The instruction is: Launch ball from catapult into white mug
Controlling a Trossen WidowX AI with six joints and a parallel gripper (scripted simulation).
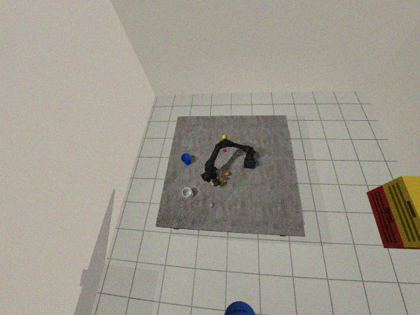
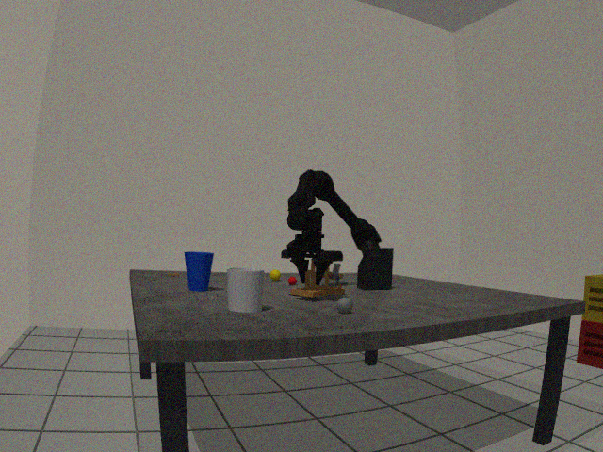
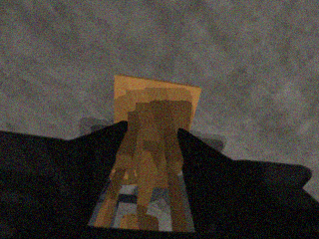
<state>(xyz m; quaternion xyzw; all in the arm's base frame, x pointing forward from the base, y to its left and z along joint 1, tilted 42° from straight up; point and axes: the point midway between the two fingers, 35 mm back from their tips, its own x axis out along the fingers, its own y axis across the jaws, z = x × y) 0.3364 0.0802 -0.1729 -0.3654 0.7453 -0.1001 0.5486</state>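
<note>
The red ball lies 100 mm behind my gripper tip, 340 mm to the right of it and 30 mm below it. Round my gripper tip: grey ball (30 mm ahead, 240 mm to the left, 20 mm below); white mug (250 mm ahead, 140 mm to the left, 20 mm below); wooden catapult (70 mm behind, 20 mm to the right, 20 mm above).
</note>
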